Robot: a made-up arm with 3 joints. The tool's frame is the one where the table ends.
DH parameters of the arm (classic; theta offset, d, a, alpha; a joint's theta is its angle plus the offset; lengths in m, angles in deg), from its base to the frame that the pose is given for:
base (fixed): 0 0.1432 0 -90
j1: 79.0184 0 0.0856 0
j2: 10.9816 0.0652 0.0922 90
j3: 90 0.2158 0.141 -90
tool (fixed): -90 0.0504 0 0
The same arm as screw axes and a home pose.
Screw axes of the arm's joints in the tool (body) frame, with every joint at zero. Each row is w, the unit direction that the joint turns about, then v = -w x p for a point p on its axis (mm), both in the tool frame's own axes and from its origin. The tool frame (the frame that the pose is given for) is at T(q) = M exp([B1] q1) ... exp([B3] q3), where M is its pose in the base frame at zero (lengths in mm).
B1 = (0, 1, 0, -125.8, 0, -232.1)
B2 = (0, 1, 0, -41.8, 0, -215.8)
B3 = (1, 0, 0, 0, -50.4, 141)
M =
1 0 0 232.1
0 1 0 206.2
0 0 1 17.4
0 0 0 1

